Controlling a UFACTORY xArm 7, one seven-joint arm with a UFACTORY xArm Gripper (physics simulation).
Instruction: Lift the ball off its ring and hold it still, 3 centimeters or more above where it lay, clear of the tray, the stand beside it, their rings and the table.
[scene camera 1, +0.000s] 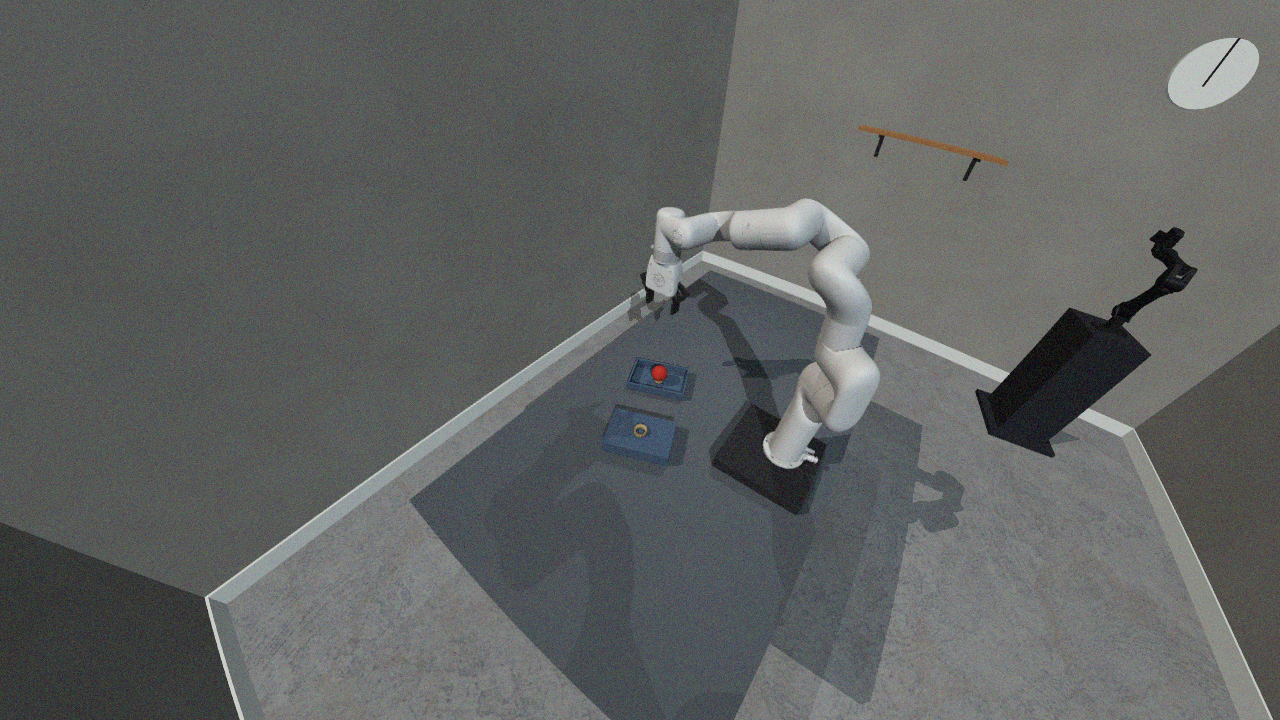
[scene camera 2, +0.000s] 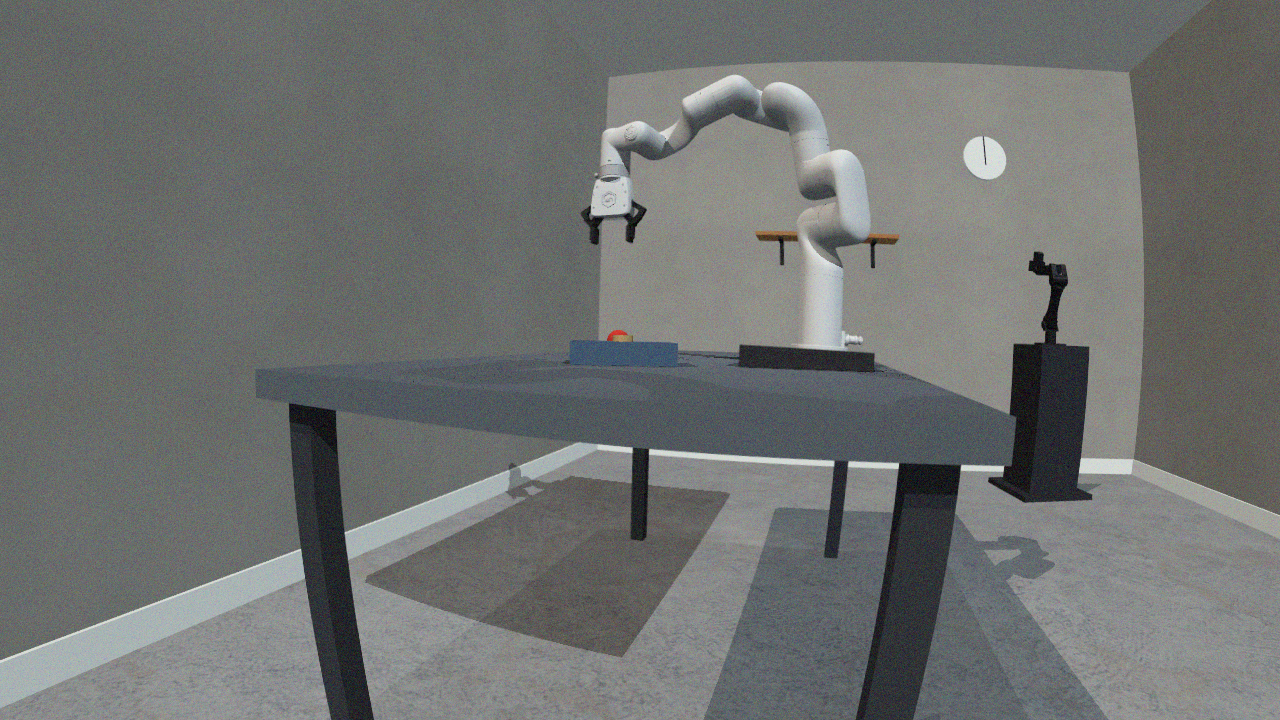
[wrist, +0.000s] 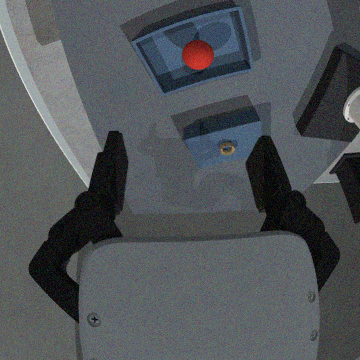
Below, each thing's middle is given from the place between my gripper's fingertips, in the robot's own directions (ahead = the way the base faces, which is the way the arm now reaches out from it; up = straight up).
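Hand position: 240 mm above the red ball (wrist: 197, 54), 30 mm past it and 30 mm to the right of it. Counted from my hand, the blue stand (scene camera 1: 647, 438) is 250 mm below, 80 mm behind and 280 mm to the left; the blue tray (scene camera 1: 640, 379) is 260 mm below, 30 mm behind and 30 mm to the left.
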